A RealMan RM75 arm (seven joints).
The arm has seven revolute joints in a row. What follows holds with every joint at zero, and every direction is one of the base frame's. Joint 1 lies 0.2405 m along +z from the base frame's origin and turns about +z. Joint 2 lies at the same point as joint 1 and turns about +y. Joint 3 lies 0.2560 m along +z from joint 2 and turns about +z. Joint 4 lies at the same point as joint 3 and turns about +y. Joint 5 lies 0.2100 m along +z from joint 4 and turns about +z. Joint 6 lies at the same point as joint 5 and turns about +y. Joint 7 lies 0.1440 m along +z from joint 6 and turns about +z. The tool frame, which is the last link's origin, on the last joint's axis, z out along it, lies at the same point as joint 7; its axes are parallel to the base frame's.
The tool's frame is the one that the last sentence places.
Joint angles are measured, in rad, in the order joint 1, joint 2, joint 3, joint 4, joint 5, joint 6, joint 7. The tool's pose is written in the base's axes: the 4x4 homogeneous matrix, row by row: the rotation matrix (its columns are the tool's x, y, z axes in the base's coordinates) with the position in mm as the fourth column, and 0 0 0 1 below. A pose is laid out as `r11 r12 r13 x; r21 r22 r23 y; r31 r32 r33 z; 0 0 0 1`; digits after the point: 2 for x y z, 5 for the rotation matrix.
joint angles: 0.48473, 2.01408, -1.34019, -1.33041, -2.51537, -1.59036, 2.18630
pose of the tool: 0.81926 -0.38608 0.42398 230.80; -0.48099 -0.86522 0.14155 334.19; 0.31219 -0.31990 -0.89454 22.56; 0 0 0 1
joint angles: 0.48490, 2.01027, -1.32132, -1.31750, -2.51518, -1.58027, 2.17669
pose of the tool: 0.81764 -0.39289 0.42084 234.77; -0.49086 -0.85772 0.15291 336.46; 0.30088 -0.33160 -0.89416 25.86; 0 0 0 1
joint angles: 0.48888, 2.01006, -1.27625, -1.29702, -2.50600, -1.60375, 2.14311
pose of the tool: 0.81848 -0.41013 0.40236 239.04; -0.49743 -0.85629 0.13906 335.50; 0.28750 -0.31396 -0.90486 30.31; 0 0 0 1
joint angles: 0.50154, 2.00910, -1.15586, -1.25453, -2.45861, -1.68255, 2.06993
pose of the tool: 0.82868 -0.45976 0.31924 243.21; -0.51250 -0.85254 0.10254 331.21; 0.22502 -0.24858 -0.94211 41.32; 0 0 0 1
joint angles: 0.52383, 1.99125, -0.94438, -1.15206, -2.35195, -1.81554, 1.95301
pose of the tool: 0.84278 -0.52582 0.11501 248.43; -0.53464 -0.84251 0.06589 322.93; 0.06225 -0.11702 -0.99118 61.10; 0 0 0 1
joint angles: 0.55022, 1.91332, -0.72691, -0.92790, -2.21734, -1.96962, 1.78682
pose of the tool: 0.83367 -0.52495 -0.17154 259.47; -0.52690 -0.84909 0.03776 310.79; -0.16547 0.05891 -0.98445 88.77; 0 0 0 1
